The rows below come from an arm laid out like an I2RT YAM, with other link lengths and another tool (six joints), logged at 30 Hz.
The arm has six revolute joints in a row. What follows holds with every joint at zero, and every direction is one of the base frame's.
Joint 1 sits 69.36 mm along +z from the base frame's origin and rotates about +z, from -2.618 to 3.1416 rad.
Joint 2 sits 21 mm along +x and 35.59 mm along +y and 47.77 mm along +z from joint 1 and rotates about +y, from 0 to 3.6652 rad.
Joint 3 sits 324.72 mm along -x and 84.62 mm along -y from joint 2 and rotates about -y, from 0 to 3.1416 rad.
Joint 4 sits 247.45 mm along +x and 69.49 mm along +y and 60.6 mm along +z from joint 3 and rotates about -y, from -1.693 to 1.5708 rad.
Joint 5 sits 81.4 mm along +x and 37.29 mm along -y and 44.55 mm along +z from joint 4 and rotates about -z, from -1.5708 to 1.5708 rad.
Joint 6 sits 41.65 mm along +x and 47.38 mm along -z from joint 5 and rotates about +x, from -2.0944 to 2.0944 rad.
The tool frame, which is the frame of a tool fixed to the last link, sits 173 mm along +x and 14 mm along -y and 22 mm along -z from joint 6; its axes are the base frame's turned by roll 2.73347, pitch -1.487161 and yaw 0.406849 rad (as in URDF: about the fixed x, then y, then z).
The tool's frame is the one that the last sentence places.
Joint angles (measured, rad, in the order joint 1, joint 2, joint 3, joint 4, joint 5, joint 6), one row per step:
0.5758, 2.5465, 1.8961, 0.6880, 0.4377, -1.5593
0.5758, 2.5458, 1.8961, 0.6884, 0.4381, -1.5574
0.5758, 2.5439, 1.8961, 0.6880, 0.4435, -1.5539
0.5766, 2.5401, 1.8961, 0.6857, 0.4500, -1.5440
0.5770, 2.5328, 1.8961, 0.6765, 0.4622, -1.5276
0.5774, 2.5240, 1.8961, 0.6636, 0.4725, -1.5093
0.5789, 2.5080, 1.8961, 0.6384, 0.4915, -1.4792
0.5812, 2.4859, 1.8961, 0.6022, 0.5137, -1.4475
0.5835, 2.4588, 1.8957, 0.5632, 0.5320, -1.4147
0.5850, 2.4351, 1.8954, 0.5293, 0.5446, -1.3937
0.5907, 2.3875, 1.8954, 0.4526, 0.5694, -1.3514
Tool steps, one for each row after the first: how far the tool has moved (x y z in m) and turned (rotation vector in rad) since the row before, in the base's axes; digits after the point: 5 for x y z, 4 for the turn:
-0.00006, -0.00015, 0.00060, 0.0025, -0.0007, -0.0003
-0.00011, -0.00131, 0.00125, 0.0045, -0.0007, -0.0053
-0.00049, -0.00113, 0.00205, 0.0109, 0.0002, -0.0053
-0.00053, -0.00287, 0.00273, 0.0157, 0.0038, -0.0112
-0.00067, -0.00254, 0.00287, 0.0163, 0.0056, -0.0093
-0.00161, -0.00411, 0.00483, 0.0254, 0.0109, -0.0167
-0.00260, -0.00464, 0.00657, 0.0242, 0.0145, -0.0194
-0.00346, -0.00434, 0.00939, 0.0261, 0.0123, -0.0158
-0.00315, -0.00352, 0.00843, 0.0151, 0.0097, -0.0112
-0.00795, -0.00556, 0.01494, 0.0256, 0.0252, -0.0200

